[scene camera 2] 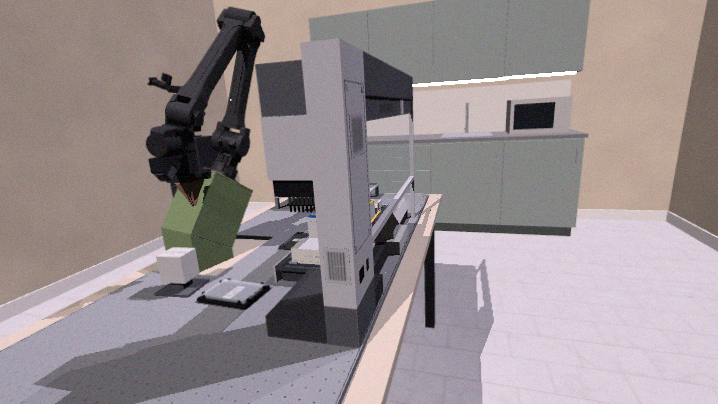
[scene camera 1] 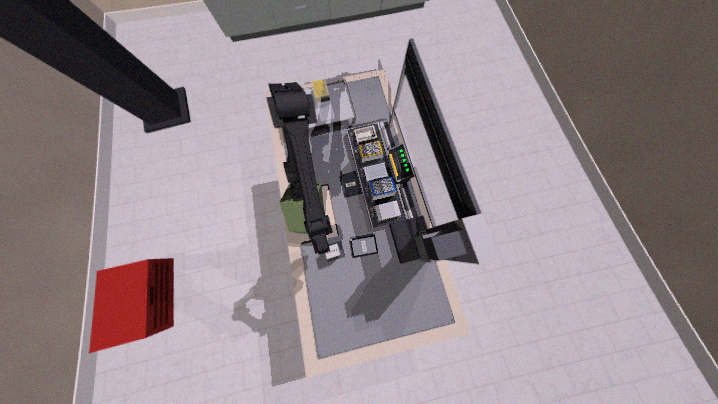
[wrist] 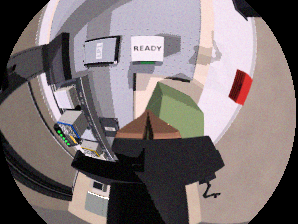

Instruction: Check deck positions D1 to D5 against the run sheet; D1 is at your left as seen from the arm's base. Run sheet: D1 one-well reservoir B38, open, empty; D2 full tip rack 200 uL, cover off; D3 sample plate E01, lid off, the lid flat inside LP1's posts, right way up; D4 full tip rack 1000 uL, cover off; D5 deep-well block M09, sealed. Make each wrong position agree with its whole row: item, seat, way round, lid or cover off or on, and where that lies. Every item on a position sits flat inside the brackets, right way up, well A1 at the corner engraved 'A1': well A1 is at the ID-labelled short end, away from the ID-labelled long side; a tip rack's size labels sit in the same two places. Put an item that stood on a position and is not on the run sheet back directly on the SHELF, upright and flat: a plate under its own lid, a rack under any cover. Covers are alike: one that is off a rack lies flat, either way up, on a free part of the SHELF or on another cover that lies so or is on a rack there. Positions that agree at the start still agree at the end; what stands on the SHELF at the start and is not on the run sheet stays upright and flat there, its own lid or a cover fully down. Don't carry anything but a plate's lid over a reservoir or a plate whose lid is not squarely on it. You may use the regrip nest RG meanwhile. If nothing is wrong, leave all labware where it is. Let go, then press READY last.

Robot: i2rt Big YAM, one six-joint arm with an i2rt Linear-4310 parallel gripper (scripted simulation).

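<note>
Flat lid [scene camera 2: 227, 290] visible; the wrist view also shows the lid [wrist: 103, 50]. A shelf [scene camera 1: 342, 109] is present. My gripper [scene camera 2: 194, 205] is visible, and the wrist view likewise shows the gripper [wrist: 147, 113].
</note>
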